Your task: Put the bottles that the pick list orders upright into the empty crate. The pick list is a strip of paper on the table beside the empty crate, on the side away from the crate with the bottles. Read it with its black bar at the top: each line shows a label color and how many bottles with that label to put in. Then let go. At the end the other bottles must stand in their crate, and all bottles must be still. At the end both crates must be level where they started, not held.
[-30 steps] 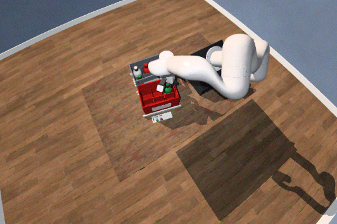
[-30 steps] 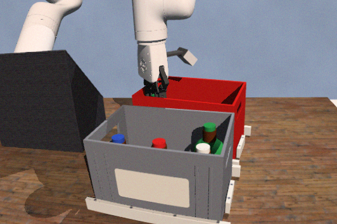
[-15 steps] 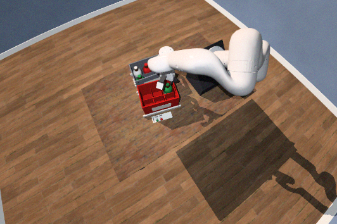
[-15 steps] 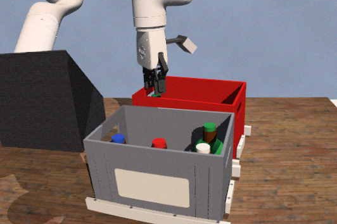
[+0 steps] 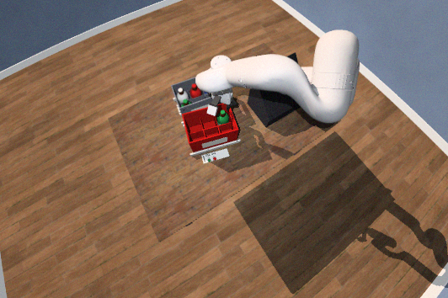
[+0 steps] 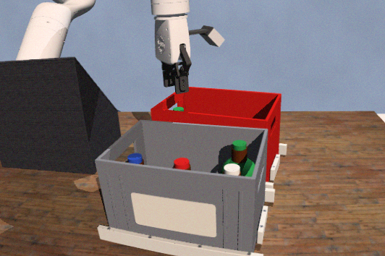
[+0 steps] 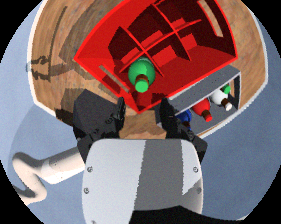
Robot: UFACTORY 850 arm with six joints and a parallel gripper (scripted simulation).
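Right now the green-capped bottle is 200 mm to the right of my hand, 140 mm below it and 120 mm ahead of it. Round my hand: grey crate: 210 mm to the right, 150 mm below, 30 mm ahead; red crate: 150 mm below, 100 mm ahead, 10 mm to the left; blue-capped bottle: 230 mm to the right, 140 mm below, 70 mm behind.
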